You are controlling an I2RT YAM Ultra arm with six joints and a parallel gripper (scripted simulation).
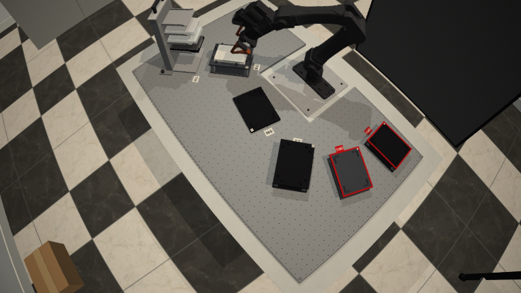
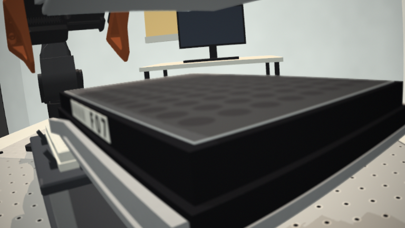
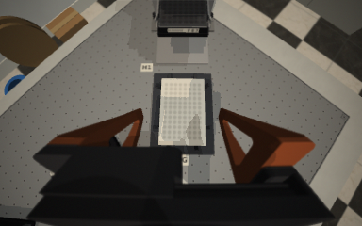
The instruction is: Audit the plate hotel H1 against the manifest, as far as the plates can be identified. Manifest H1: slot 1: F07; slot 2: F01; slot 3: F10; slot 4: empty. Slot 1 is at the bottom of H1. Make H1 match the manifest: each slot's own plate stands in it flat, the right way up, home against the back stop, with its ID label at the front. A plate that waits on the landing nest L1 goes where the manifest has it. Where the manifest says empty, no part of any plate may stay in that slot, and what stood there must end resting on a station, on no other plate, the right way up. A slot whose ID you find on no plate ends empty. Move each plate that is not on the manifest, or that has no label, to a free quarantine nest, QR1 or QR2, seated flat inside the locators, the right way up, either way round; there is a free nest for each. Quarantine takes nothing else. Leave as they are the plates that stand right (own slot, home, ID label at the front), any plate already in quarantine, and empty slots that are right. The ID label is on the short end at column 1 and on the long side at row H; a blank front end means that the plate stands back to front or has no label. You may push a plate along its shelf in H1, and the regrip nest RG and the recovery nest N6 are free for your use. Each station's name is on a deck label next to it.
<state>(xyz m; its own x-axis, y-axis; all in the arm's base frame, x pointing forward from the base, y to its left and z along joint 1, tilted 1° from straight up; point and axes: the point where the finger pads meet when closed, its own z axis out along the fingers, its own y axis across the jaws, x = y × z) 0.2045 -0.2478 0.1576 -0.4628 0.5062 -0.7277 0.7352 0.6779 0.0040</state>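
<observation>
The white well plate lies 80 mm below my hand, 20 mm to the right of it and 10 mm ahead of it. From my hand the other things lie so: clear plate: 160 mm to the right, 140 mm ahead, 30 mm above; then black plate: 160 mm to the right, 140 mm ahead, 30 mm below; then regrip nest RG: 90 mm below, 20 mm to the right, 10 mm ahead.
</observation>
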